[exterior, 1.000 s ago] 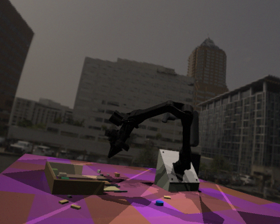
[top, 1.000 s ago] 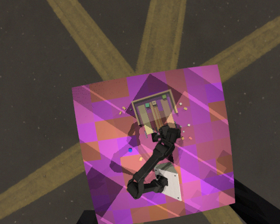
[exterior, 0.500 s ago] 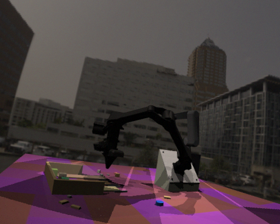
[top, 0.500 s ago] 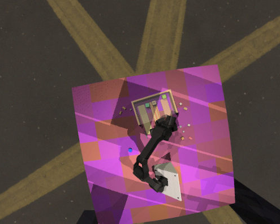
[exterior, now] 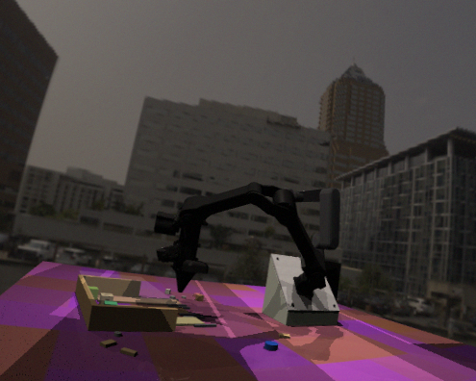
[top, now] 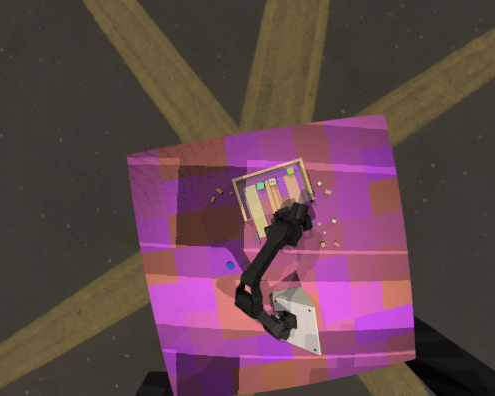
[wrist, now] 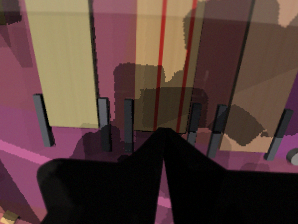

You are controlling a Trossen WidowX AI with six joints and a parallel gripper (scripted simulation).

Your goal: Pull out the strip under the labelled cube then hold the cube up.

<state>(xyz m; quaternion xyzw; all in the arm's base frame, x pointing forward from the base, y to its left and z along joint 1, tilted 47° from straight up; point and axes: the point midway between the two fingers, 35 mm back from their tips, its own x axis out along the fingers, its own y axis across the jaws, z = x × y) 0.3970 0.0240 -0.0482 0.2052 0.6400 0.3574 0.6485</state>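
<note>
Now: the pale cube marked n 200 mm ahead of my gripper tip, 30 mm to the left of it and 40 mm below it. From my gripper tip the other things lie so: blue piece 170 mm behind, 260 mm to the left, 50 mm below.
</note>
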